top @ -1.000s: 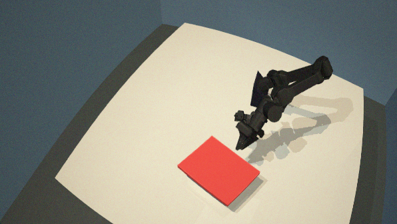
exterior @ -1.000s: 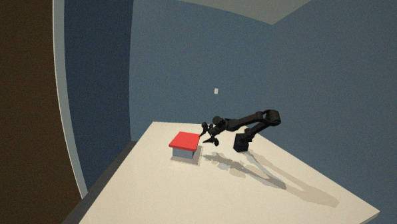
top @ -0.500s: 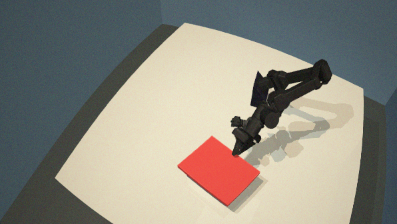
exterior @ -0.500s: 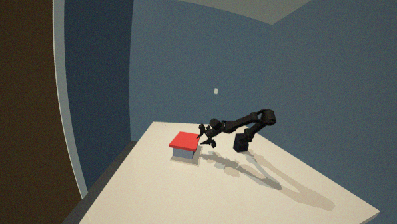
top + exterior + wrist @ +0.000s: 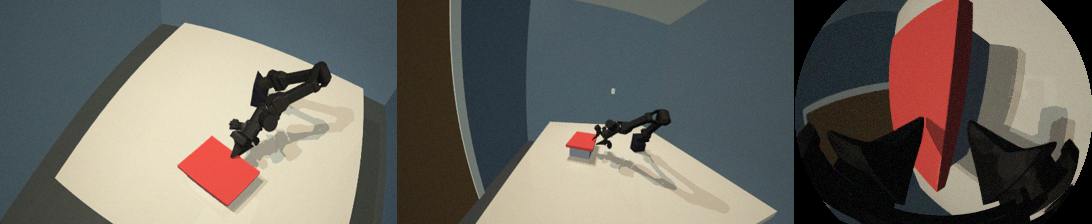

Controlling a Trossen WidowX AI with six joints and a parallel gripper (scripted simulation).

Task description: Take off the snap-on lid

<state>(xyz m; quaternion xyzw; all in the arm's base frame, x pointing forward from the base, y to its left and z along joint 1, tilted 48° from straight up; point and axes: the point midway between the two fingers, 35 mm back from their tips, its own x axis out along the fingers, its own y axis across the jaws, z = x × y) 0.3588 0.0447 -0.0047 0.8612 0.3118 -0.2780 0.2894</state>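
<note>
Now: the red lid 70 mm ahead of my gripper tip, 20 mm to the right of it and 10 mm above it. Round my gripper tip: storage box (70 mm ahead, 20 mm to the right, 40 mm below).
</note>
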